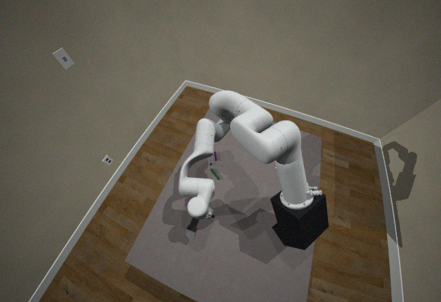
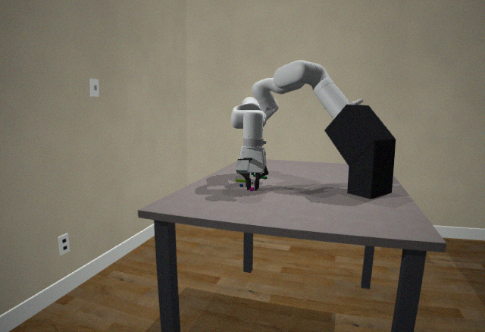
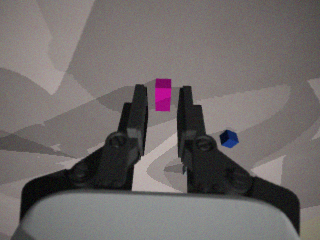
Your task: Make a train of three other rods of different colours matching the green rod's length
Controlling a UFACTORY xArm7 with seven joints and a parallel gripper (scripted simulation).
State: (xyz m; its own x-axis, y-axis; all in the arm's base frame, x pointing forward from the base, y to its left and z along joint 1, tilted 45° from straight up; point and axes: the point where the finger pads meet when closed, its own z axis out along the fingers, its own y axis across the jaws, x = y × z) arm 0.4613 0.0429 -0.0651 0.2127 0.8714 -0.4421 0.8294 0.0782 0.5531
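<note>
The magenta rod lies 1 cm to the left of my hand and 2 cm below it. Round my hand: grey rod: 1 cm ahead, 10 cm to the right, 2 cm below; green rod: 3 cm behind, 23 cm to the right, 2 cm below; lime rod: 5 cm ahead, 14 cm to the right, 2 cm below.
</note>
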